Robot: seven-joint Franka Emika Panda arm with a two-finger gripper.
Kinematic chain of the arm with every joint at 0, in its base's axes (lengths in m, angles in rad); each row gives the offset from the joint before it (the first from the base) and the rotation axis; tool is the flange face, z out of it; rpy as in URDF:
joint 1: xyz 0 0 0.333 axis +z
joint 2: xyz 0 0 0 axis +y
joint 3: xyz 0 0 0.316 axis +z
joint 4: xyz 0.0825 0 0 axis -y
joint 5: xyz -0.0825 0 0.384 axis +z
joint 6: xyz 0 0 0 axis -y
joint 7: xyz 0.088 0 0 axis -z
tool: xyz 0 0 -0.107 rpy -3.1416 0 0
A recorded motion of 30 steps. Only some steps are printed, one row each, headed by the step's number.
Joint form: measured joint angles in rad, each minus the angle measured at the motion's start. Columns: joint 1, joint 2, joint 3, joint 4, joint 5, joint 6, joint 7.
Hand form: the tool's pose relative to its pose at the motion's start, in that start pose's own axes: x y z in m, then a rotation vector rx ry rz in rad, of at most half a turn. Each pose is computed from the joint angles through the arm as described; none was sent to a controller.
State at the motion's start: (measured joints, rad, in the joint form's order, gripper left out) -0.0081 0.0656 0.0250 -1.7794 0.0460 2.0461 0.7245
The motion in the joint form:
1: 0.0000 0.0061 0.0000 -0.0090 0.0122 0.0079 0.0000
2: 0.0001 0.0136 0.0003 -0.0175 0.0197 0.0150 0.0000
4: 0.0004 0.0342 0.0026 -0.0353 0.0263 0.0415 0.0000
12: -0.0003 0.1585 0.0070 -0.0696 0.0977 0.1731 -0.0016
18: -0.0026 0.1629 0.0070 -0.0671 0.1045 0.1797 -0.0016
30: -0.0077 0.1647 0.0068 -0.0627 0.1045 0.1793 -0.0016
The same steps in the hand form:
1: -0.0006 0.0002 0.0073 0.0032 -0.0124 0.0064
2: -0.0012 0.0005 0.0154 0.0021 -0.0233 0.0104
4: -0.0019 0.0001 0.0342 -0.0015 -0.0361 0.0135
12: 0.0024 -0.0030 0.1169 0.0214 -0.0922 0.0635
18: 0.0043 -0.0028 0.1180 0.0282 -0.0916 0.0705
30: 0.0074 -0.0012 0.1171 0.0294 -0.0891 0.0754

